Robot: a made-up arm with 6 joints. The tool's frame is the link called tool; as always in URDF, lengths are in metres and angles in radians. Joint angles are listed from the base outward. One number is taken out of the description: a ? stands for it. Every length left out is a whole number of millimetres.
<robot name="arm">
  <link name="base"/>
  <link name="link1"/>
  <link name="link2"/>
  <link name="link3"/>
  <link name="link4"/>
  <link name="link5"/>
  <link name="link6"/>
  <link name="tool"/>
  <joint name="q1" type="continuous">
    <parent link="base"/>
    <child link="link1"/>
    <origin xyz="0 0 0.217" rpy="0 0 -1.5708"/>
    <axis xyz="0 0 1"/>
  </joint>
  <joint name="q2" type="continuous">
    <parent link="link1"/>
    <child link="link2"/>
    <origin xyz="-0.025 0 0" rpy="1.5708 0 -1.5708"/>
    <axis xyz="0 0 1"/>
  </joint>
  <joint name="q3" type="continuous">
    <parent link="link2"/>
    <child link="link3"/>
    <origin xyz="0 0.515 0" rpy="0 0 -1.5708"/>
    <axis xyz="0 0 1"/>
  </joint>
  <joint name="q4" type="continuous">
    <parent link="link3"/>
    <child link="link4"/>
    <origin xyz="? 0 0" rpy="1.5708 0 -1.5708"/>
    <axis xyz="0 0 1"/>
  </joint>
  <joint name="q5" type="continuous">
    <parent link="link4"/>
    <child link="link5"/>
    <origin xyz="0 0 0" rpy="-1.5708 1.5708 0"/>
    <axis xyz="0 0 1"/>
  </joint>
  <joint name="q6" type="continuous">
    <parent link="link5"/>
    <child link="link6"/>
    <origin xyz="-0.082 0 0" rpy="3.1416 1.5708 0"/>
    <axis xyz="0 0 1"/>
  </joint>
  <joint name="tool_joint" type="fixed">
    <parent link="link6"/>
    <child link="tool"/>
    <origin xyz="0 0 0" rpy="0 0 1.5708"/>
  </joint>
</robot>
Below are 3 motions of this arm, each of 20 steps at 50 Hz.
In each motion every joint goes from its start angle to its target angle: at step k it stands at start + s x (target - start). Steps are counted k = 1, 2, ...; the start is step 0. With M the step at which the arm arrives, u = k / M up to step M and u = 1 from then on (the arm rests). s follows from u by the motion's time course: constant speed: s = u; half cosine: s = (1 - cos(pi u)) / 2; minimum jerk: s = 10 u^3 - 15 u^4 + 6 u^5.
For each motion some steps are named. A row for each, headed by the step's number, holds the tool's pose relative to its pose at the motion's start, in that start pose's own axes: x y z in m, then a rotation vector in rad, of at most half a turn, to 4 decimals.
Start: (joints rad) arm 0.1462 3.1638 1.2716 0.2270 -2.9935 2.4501
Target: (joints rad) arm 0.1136 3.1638 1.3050 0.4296 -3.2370 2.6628
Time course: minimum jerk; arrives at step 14
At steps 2, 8, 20:
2: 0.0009 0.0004 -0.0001 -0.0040 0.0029 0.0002
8: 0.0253 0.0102 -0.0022 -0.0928 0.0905 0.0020
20: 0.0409 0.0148 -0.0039 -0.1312 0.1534 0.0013

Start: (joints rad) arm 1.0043 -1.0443 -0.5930 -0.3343 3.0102 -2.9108
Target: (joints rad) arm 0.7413 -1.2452 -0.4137 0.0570 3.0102 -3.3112
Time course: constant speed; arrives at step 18
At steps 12, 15, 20:
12: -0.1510 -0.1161 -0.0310 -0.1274 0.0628 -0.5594
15: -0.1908 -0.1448 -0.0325 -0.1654 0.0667 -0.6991
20: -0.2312 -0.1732 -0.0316 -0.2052 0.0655 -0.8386

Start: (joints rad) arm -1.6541 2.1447 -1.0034 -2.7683 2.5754 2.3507
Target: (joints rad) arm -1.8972 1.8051 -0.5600 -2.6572 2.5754 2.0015
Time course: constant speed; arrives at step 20
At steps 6, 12, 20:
6: 0.0820 -0.0040 -0.0148 -0.0425 -0.0426 -0.1476
12: 0.1660 -0.0079 -0.0181 -0.0781 -0.0912 -0.2971
20: 0.2779 -0.0124 -0.0044 -0.1140 -0.1648 -0.4989

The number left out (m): -0.624
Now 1 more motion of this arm.
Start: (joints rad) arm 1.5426 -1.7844 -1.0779 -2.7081 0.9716 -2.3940
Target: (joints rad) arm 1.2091 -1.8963 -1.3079 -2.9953 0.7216 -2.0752
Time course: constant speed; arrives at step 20
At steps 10, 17, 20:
10: 0.0702 0.1302 0.0736 -0.0436 0.0133 0.2432
17: 0.0902 0.2191 0.1299 -0.0710 0.0071 0.3907
20: 0.0918 0.2554 0.1545 -0.0812 0.0005 0.4485

